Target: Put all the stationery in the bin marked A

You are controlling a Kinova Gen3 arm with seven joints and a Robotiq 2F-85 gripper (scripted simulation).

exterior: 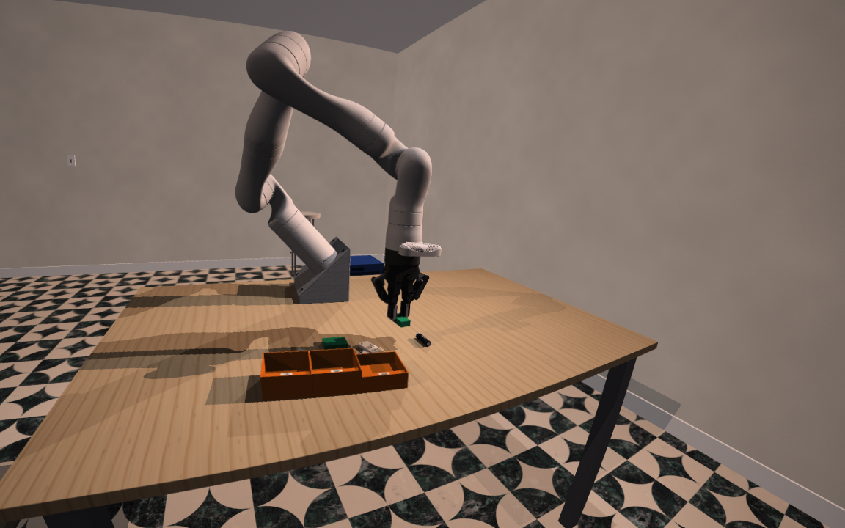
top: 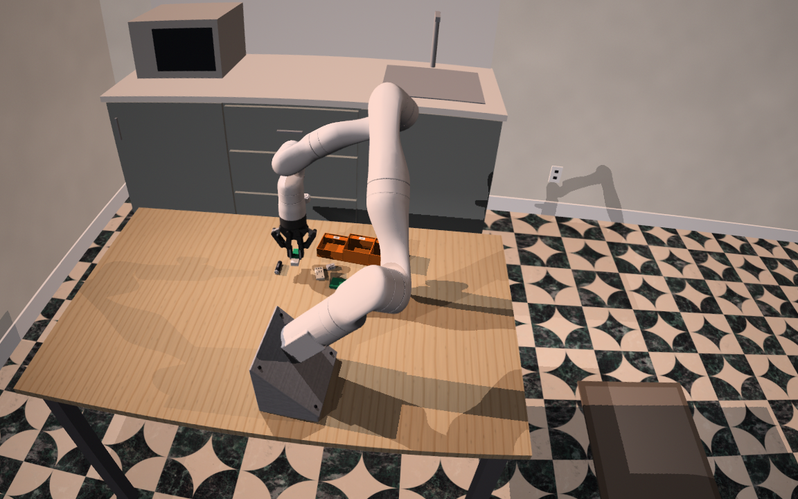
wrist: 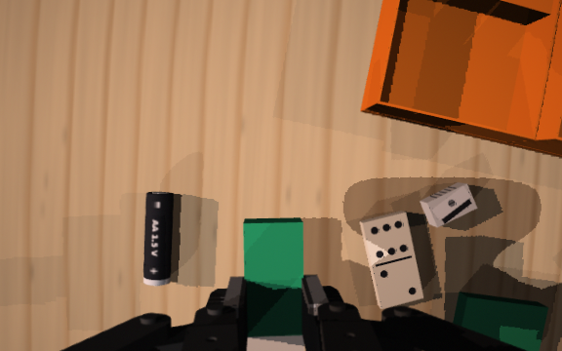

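The orange three-compartment bin is 13 cm ahead of my hand, 16 cm to the right of it and 6 cm below it. Also, from my hand: white pencil sharpener: 5 cm ahead, 9 cm to the right, 7 cm below; black AA battery: 6 cm to the left, 7 cm below; green-and-white eraser: 1 cm behind, 2 cm below.
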